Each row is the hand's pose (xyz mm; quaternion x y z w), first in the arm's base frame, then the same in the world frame.
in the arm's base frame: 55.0 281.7 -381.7 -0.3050 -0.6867 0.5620 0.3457
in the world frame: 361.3 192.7 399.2 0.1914 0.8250 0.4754 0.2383
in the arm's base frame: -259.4 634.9 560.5 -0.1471 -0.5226 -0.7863 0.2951
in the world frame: -232.6 55.6 -460.9 -0.7501 -0.1480 0.6335 0.1189
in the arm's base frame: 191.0 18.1 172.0 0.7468 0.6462 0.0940 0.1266
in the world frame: 466.0 -228.9 -54.5 -0.1641 -0.0950 -0.9818 0.0067
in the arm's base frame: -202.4 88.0 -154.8 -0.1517 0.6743 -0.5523 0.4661
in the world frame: 486.7 278.9 35.7 0.5886 0.2049 0.2225 0.7497
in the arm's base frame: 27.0 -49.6 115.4 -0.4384 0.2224 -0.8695 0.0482
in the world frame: 546.4 -69.0 -105.7 0.5005 0.5544 -0.3978 0.5329
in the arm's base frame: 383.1 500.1 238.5 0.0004 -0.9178 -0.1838 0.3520
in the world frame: -16.1 -361.8 99.0 -0.4407 0.3799 0.6165 0.5305
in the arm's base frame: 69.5 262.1 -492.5 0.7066 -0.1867 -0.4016 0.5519
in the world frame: 410.0 231.2 494.1 -0.8525 0.1135 -0.3130 0.4031
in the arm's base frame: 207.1 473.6 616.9 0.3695 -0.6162 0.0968 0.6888
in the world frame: -92.5 -396.7 -310.6 -0.5378 0.6827 0.0536 0.4918
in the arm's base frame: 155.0 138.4 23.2 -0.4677 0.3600 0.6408 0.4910
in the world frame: 390.2 -109.4 79.2 -0.2908 -0.7046 0.1270 0.6348
